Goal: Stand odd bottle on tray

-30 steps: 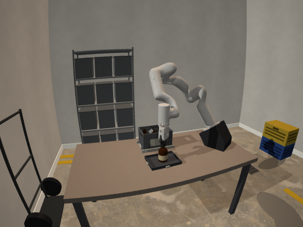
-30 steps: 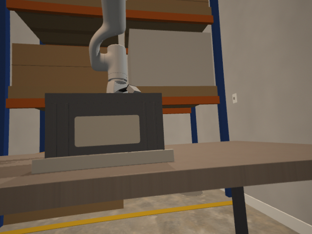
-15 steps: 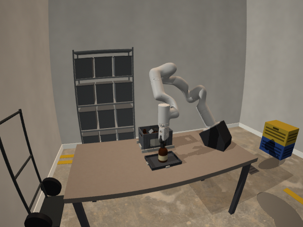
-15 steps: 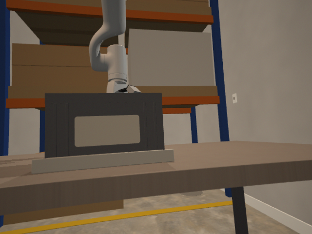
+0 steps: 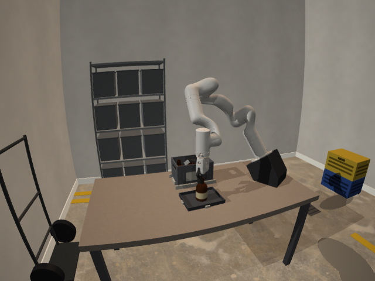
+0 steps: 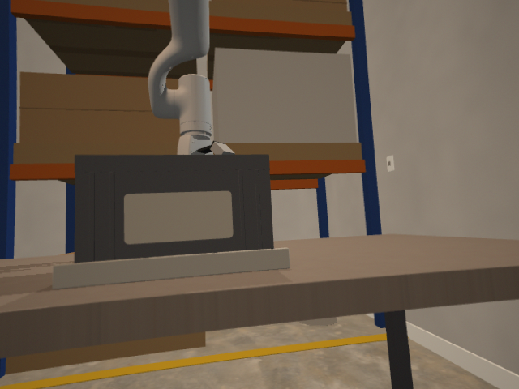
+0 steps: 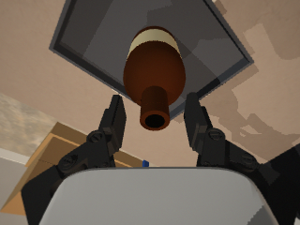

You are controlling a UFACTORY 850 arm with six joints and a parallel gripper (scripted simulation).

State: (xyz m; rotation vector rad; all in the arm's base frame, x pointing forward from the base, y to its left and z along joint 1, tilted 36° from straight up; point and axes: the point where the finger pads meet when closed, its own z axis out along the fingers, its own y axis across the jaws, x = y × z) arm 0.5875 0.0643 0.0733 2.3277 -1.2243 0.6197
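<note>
Right now the bottle is 70 mm below my hand. From my hand the other things lie so: black tray 140 mm below; dark grey crate 270 mm to the right, 100 mm behind, 70 mm below.
</note>
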